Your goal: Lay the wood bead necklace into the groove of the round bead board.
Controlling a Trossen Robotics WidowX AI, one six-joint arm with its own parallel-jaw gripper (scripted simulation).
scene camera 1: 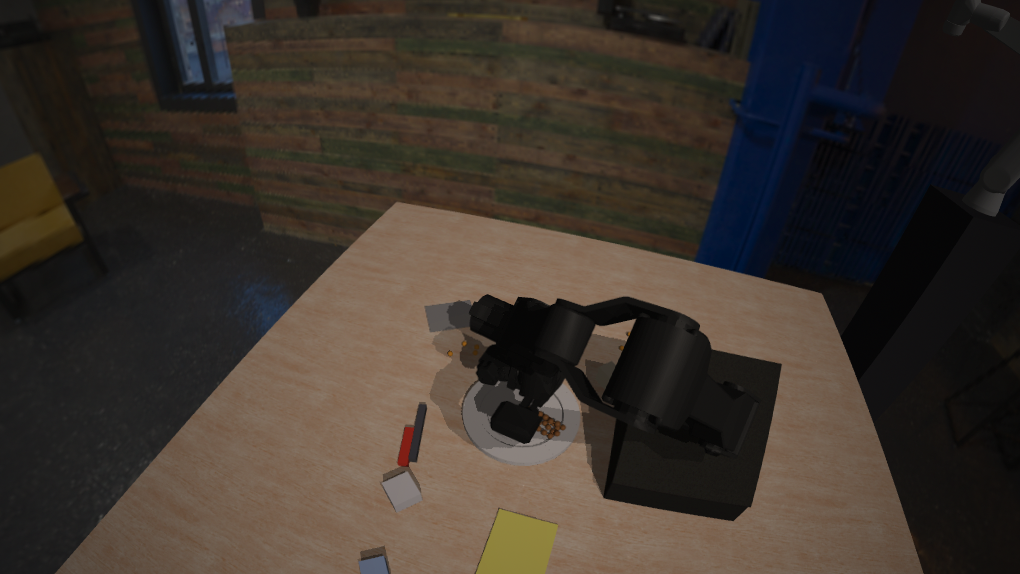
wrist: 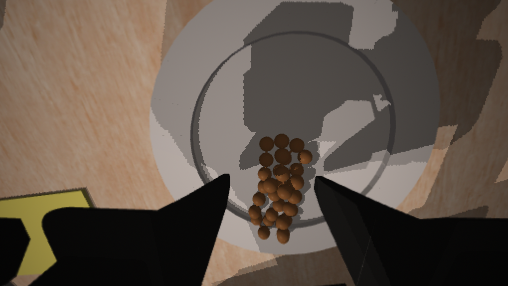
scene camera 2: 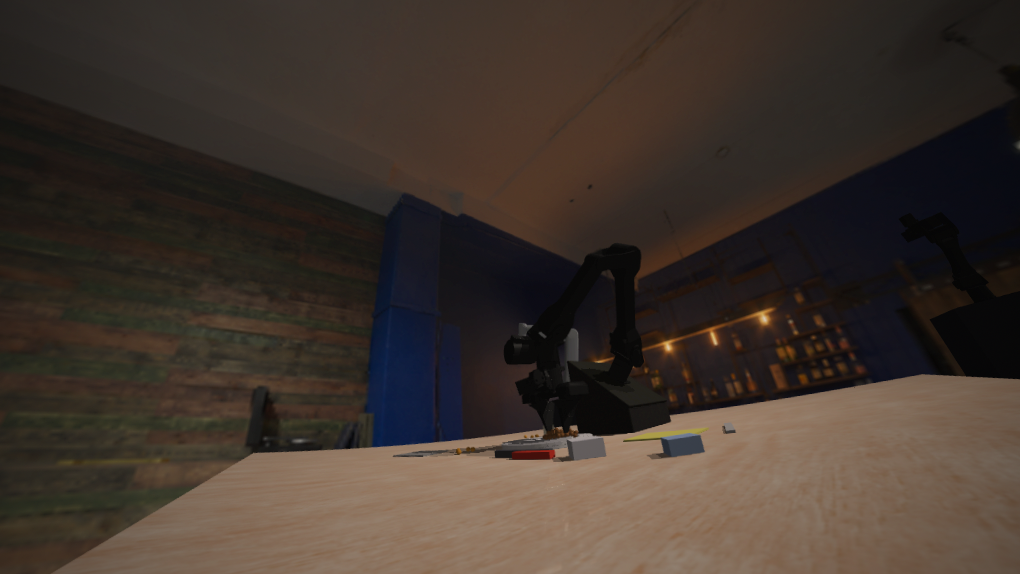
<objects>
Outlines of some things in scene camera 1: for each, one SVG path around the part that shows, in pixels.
The gripper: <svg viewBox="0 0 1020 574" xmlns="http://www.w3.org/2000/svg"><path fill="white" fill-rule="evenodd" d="M491 345L478 360L478 371L476 374L479 381L492 386L496 385L498 381L507 381L507 388L513 391L518 389L520 390L519 395L525 397L519 405L509 401L501 402L491 417L490 426L493 431L523 444L529 443L543 420L543 417L538 416L539 411L537 407L542 407L545 402L549 401L551 396L563 384L565 377L558 366L546 371L535 370L529 366L517 367L498 357L499 351L493 349L495 345Z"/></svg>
A grey cube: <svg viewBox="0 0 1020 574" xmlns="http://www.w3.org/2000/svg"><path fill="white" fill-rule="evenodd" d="M409 472L404 472L382 483L384 491L396 513L423 500Z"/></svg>
</objects>
